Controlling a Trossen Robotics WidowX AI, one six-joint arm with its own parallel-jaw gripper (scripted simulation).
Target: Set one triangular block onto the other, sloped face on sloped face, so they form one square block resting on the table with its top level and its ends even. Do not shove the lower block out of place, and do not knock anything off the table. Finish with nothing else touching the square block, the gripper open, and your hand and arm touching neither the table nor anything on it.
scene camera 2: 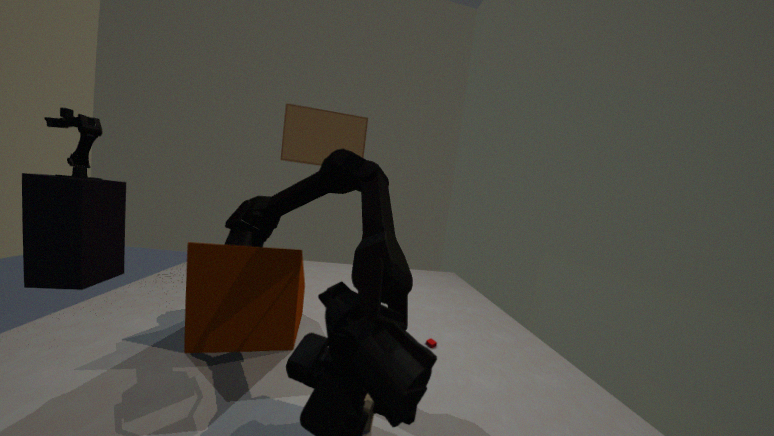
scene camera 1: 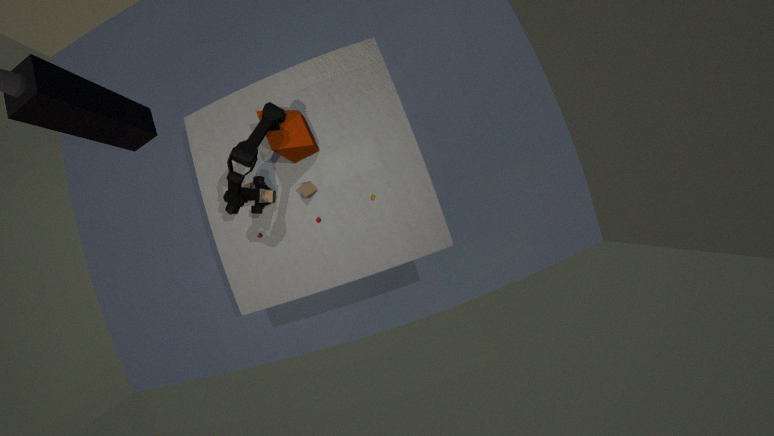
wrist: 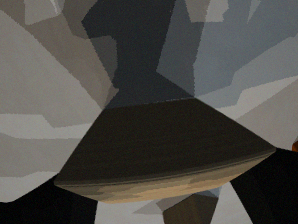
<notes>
In view: the gripper (scene camera 2: 355, 401) and a tan triangular block (wrist: 146, 152).
The gripper shows as well in the wrist view (wrist: 157, 150).
</notes>
